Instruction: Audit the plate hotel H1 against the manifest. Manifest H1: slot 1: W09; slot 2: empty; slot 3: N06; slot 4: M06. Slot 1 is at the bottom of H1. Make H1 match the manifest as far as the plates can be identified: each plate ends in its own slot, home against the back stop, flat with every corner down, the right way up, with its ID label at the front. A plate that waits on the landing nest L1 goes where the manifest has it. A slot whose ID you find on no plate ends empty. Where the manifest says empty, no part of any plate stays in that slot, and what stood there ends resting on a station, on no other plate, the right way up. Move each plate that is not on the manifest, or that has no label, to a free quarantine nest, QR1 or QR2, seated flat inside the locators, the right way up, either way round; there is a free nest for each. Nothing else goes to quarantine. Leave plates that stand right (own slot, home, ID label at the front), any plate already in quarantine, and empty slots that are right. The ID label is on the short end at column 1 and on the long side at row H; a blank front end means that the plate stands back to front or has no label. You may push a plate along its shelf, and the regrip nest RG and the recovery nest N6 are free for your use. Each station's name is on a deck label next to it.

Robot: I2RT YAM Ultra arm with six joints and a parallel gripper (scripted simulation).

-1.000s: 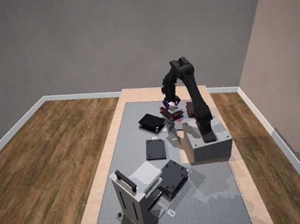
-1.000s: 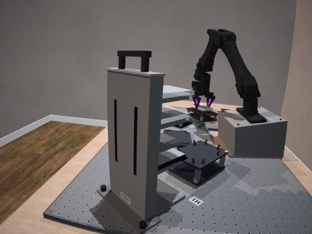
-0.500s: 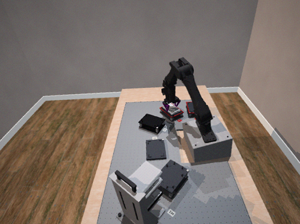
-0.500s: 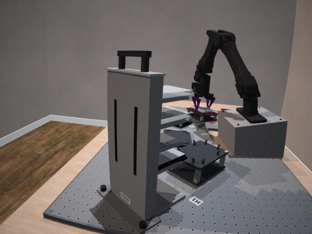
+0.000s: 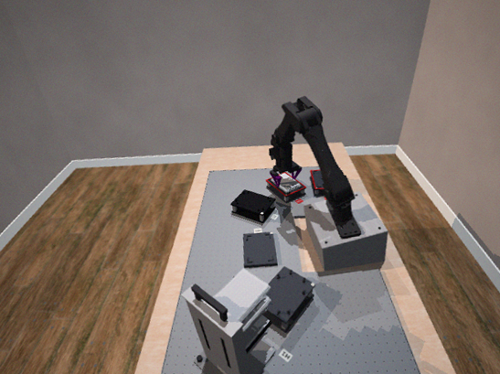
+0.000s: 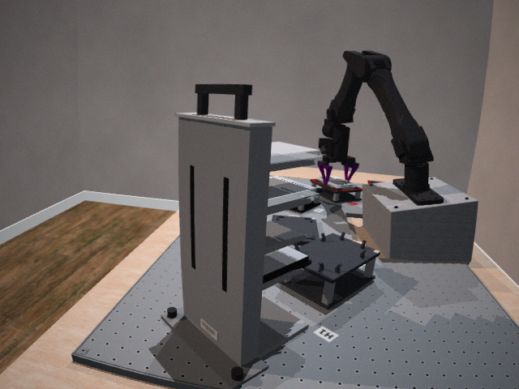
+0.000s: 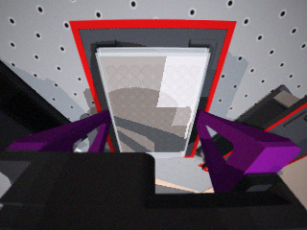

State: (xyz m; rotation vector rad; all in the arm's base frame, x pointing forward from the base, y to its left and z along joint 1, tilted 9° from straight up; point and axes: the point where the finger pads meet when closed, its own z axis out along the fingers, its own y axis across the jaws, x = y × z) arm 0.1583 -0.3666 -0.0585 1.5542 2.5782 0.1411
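Now: the red-rimmed nest 1 cm below my hand. Round my hand: red-edged nest: 19 cm behind, 1 cm to the right, 1 cm below; black raised nest: 17 cm ahead, 13 cm to the left; dark plate: 23 cm ahead, 74 cm to the left, 5 cm above.
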